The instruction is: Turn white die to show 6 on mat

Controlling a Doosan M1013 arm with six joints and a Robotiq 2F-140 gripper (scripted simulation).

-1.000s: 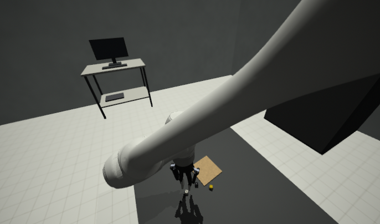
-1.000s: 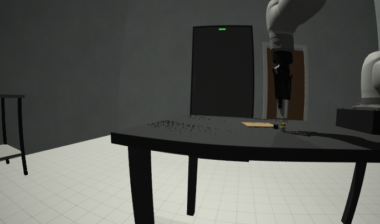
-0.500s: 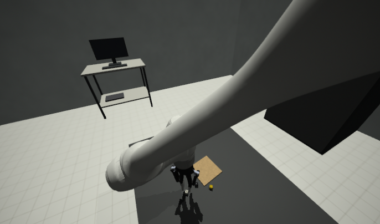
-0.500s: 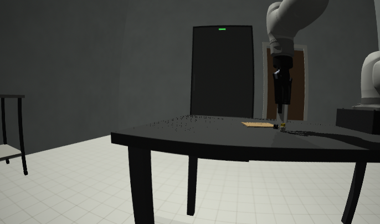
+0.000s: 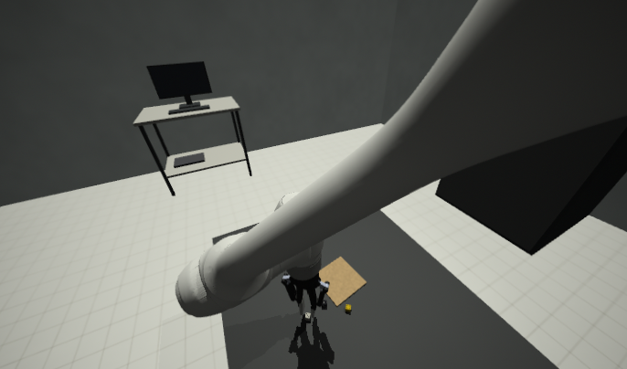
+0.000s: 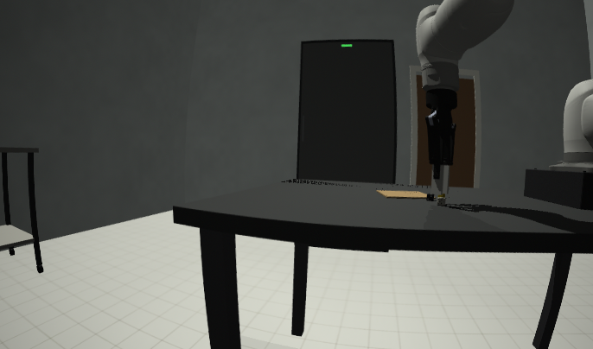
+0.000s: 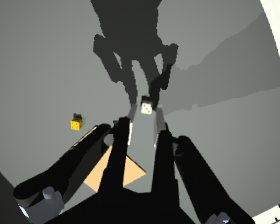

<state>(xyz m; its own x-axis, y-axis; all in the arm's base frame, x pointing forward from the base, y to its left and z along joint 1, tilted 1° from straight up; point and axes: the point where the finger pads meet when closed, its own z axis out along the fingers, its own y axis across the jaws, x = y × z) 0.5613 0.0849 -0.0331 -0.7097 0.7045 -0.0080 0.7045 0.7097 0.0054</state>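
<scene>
Right now my hand is 5 cm above the white die. Round my hand: tan mat (16 cm to the right, 5 cm below, 5 cm ahead); yellow die (12 cm to the right, 5 cm below, 5 cm behind); black die (6 cm to the right, 5 cm below).
</scene>
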